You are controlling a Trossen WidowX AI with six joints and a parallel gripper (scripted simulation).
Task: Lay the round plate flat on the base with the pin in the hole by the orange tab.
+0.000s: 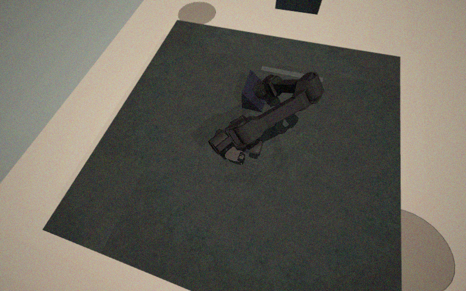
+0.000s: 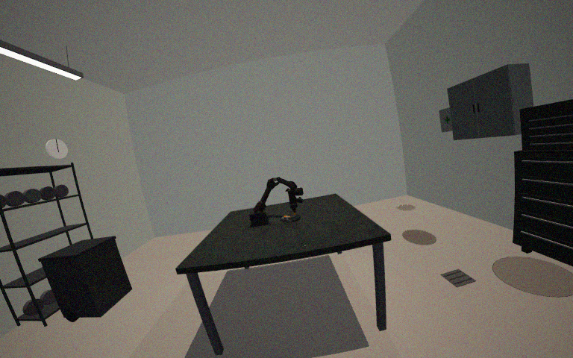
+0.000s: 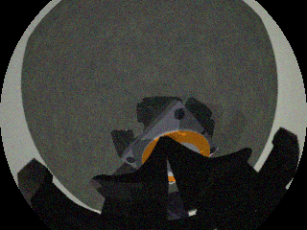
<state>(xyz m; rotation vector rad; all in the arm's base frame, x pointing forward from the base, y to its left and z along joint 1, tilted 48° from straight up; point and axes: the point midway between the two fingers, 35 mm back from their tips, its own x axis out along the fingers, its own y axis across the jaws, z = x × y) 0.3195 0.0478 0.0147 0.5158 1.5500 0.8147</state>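
My gripper tip is 20 mm to the left of the plate and 20 mm past it. Round my gripper tip: base (50 mm behind, 30 mm to the right, 20 mm below).
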